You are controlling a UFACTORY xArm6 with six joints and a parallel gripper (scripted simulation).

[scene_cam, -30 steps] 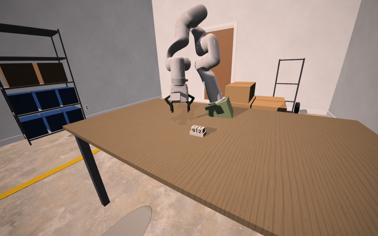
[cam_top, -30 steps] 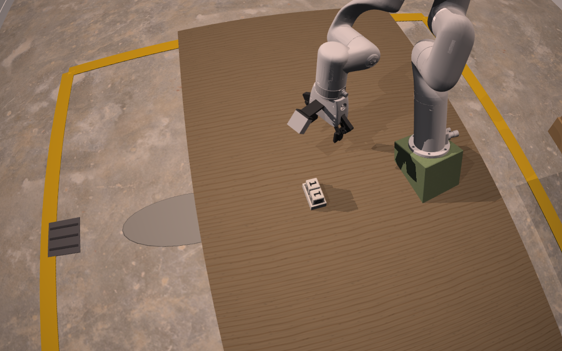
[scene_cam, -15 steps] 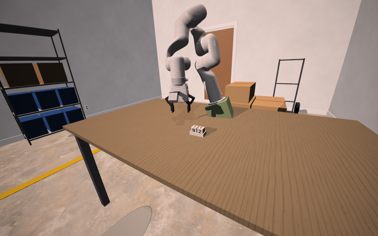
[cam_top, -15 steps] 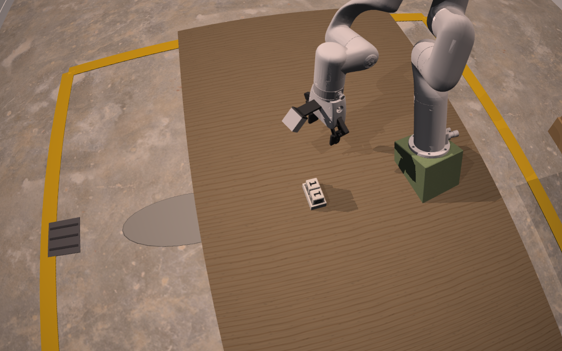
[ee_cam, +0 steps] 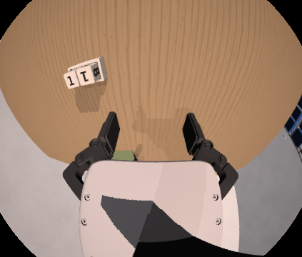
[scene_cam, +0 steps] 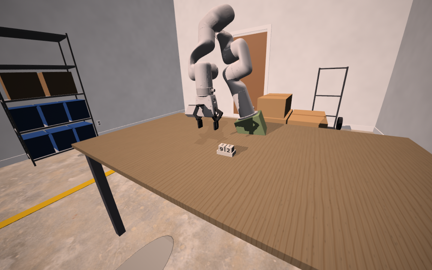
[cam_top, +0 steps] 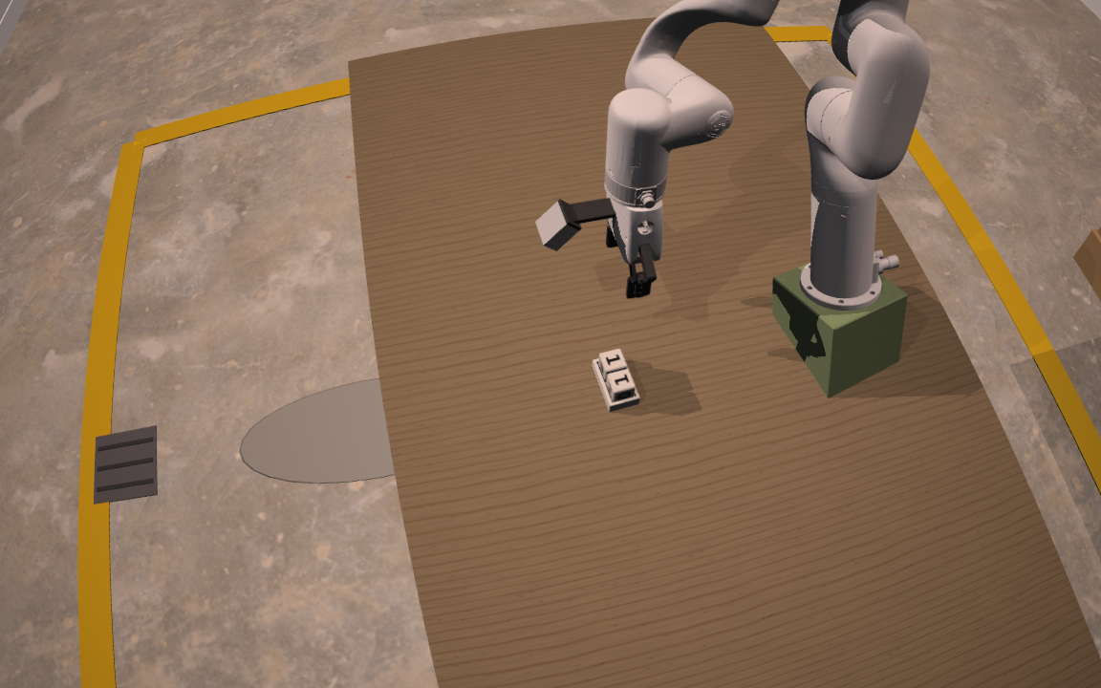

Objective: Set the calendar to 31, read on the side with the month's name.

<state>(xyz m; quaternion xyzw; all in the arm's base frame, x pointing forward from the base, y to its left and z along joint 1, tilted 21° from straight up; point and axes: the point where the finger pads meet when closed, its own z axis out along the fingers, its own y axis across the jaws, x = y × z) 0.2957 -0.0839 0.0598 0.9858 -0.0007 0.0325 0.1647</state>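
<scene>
The cube is 14 cm to the left of my hand, 7 cm below it and 5 cm ahead of it. From my hand the other things lie so: tray (12 cm to the left, 9 cm below, 5 cm ahead).
</scene>
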